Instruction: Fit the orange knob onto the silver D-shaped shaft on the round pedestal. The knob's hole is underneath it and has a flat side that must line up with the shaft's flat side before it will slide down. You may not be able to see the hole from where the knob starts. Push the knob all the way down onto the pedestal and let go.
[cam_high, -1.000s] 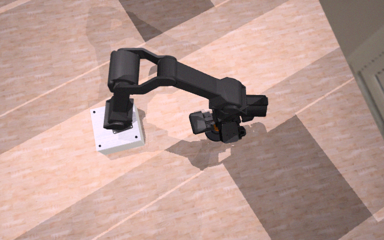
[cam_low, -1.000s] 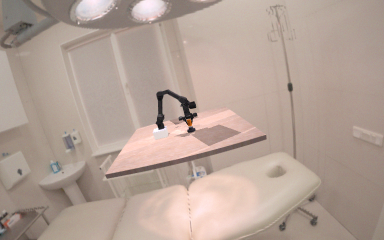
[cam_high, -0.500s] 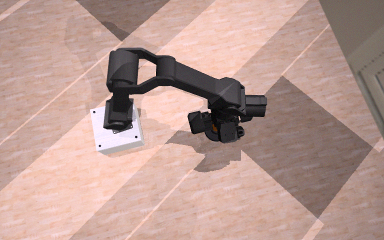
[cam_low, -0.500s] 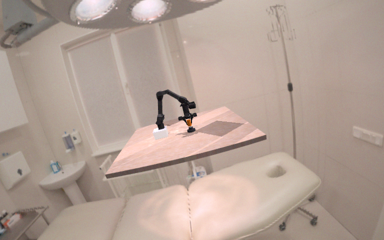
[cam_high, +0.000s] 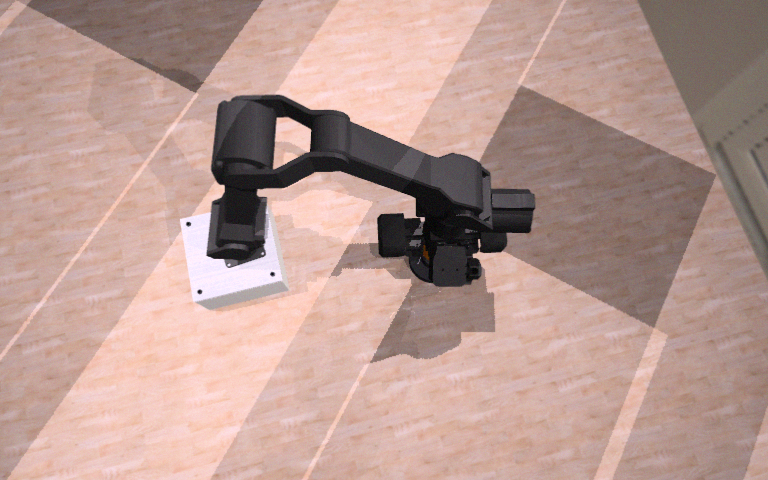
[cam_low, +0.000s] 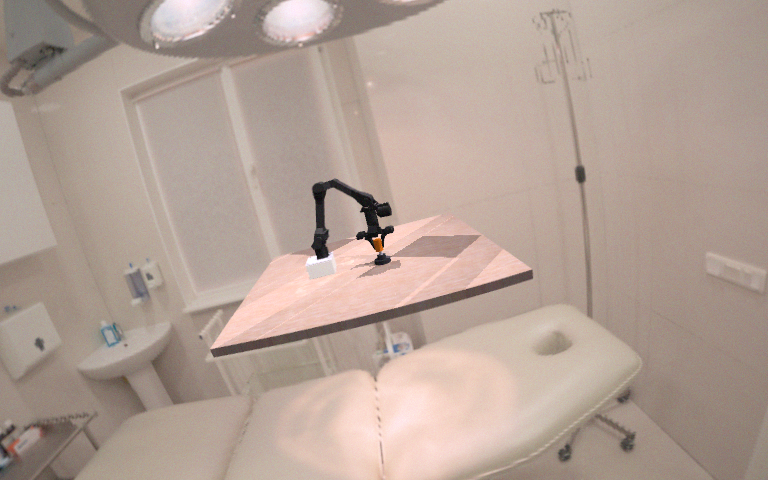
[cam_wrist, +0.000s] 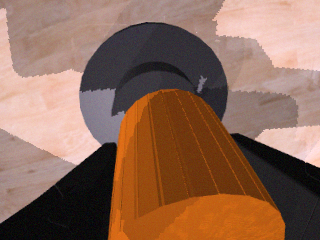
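My gripper tip is 30 mm below the orange knob. From my gripper tip the other things lie so: round pedestal: 40 mm below.
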